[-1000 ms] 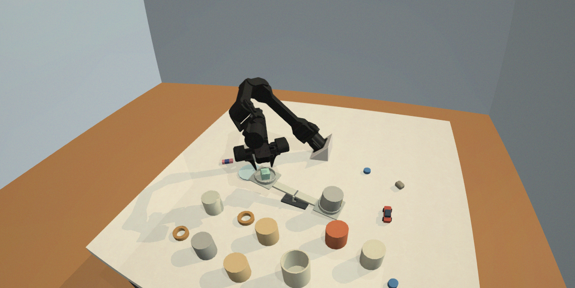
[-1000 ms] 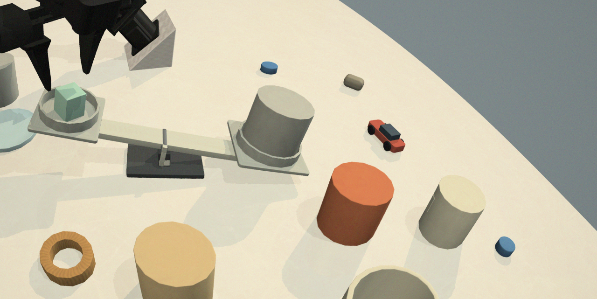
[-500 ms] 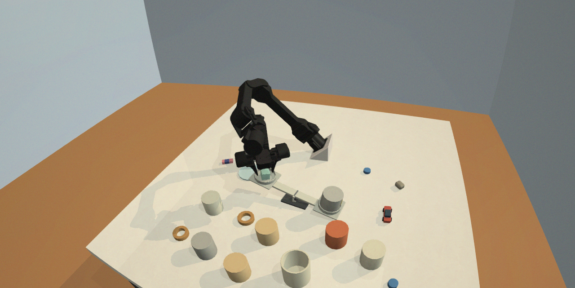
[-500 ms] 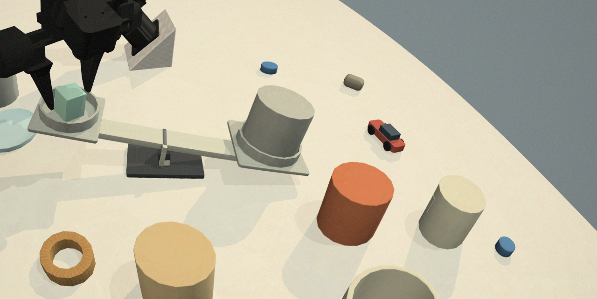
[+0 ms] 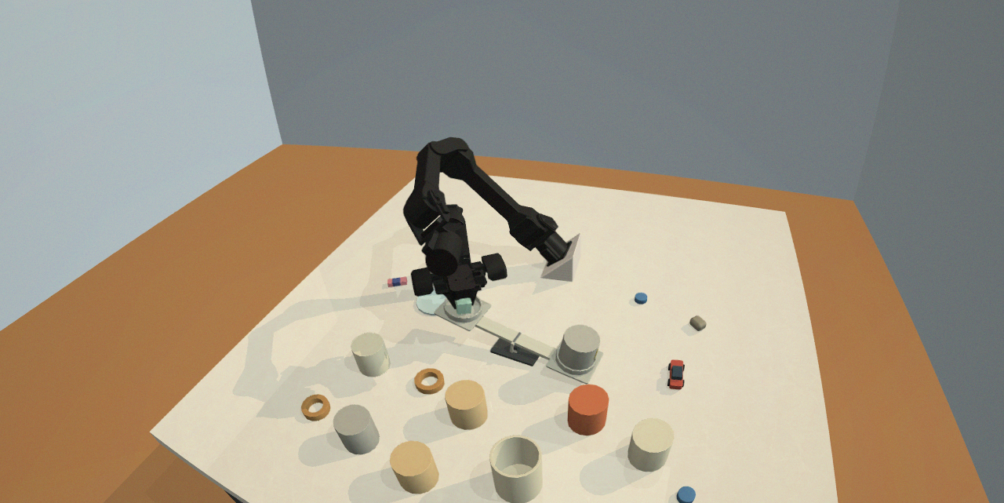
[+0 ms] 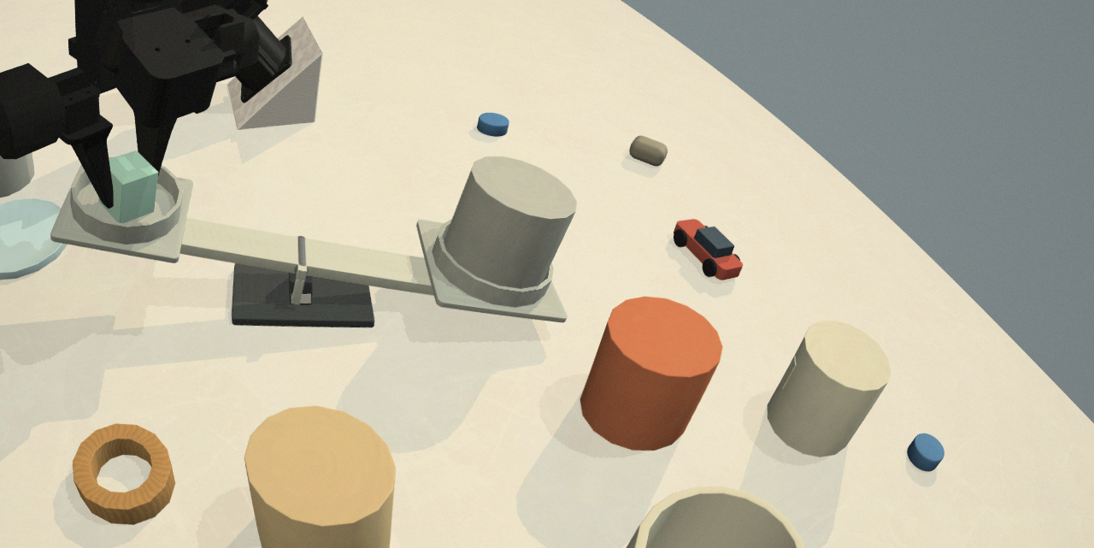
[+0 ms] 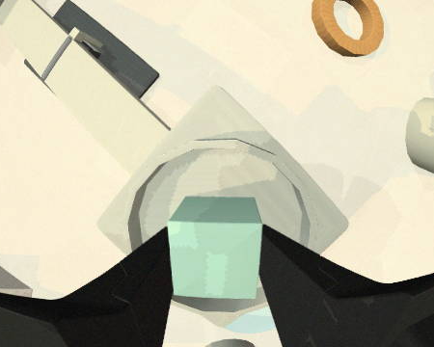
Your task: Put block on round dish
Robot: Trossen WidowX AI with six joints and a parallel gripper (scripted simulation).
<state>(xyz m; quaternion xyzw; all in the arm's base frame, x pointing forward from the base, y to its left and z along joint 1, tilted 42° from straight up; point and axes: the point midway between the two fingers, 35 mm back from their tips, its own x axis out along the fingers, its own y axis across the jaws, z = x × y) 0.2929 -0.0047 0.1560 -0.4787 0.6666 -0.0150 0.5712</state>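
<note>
The pale blue round dish lies 12 cm to the right of my gripper tip, 8 cm below it and 7 cm behind it. Round my gripper tip: pale green block (1 cm above); then toy car (46 cm to the left, 7 cm below, 1 cm behind); then pink-and-blue eraser (26 cm to the right, 9 cm behind, 7 cm below).
</note>
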